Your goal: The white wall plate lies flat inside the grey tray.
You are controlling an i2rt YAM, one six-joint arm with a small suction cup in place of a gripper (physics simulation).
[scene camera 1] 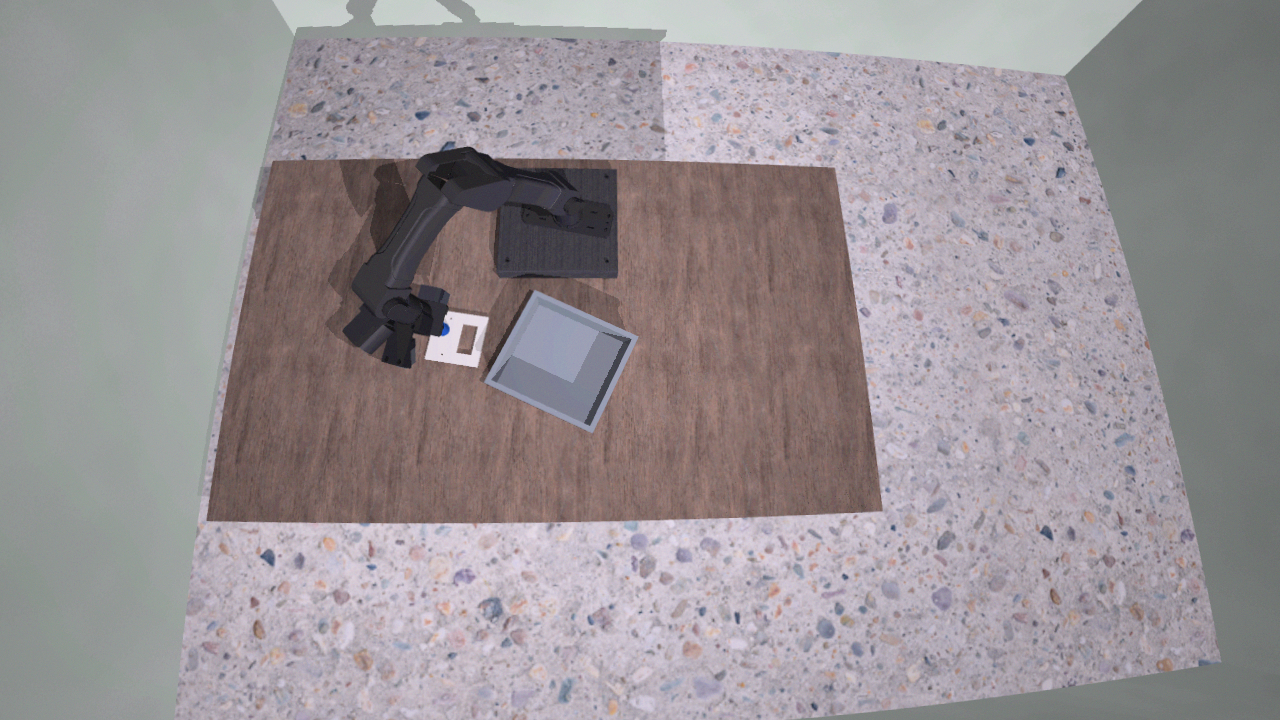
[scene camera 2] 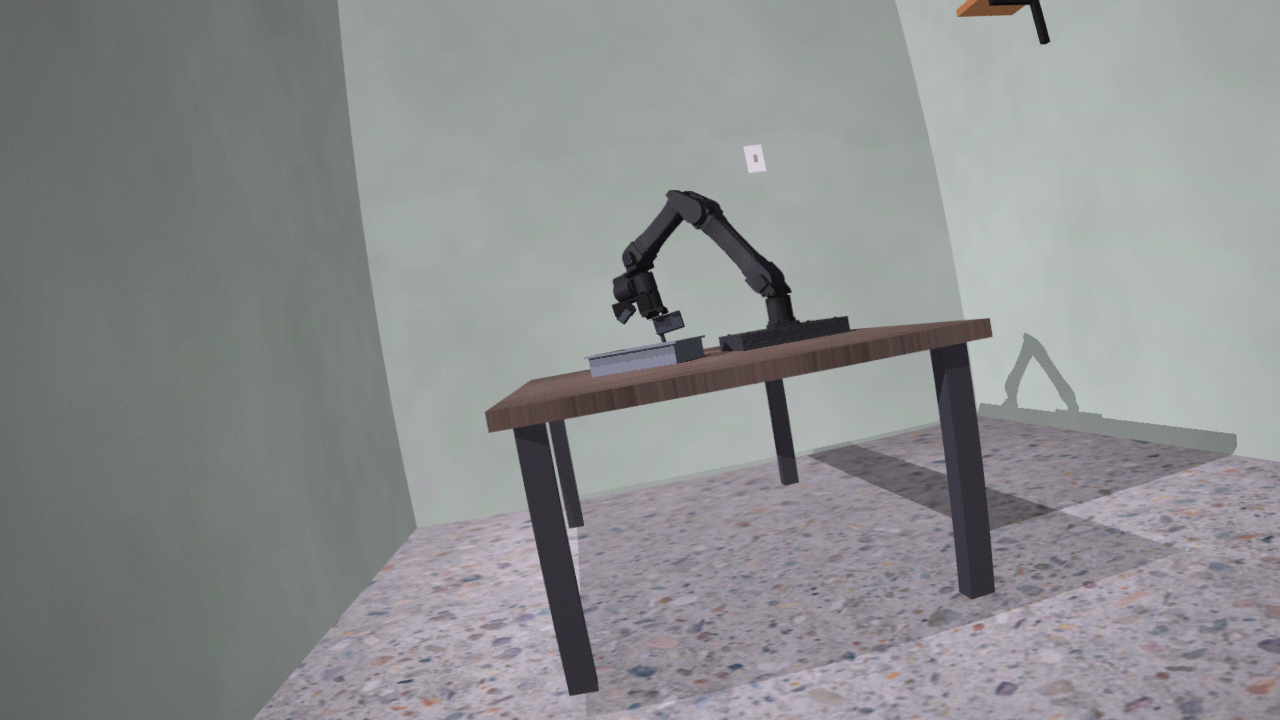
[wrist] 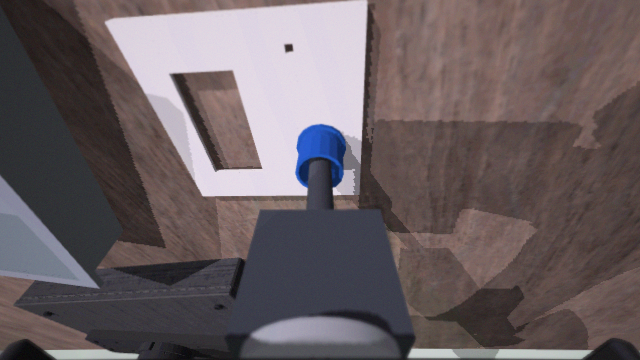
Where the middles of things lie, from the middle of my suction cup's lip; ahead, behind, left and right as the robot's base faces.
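Labels:
Grey tray [scene camera 1: 566, 362]: my suction cup 28 cm to the right of it, 3 cm short of it, 1 cm below it. White wall plate [scene camera 1: 447, 345]: from my suction cup, 3 cm to the left, 1 cm ahead, 1 cm below.

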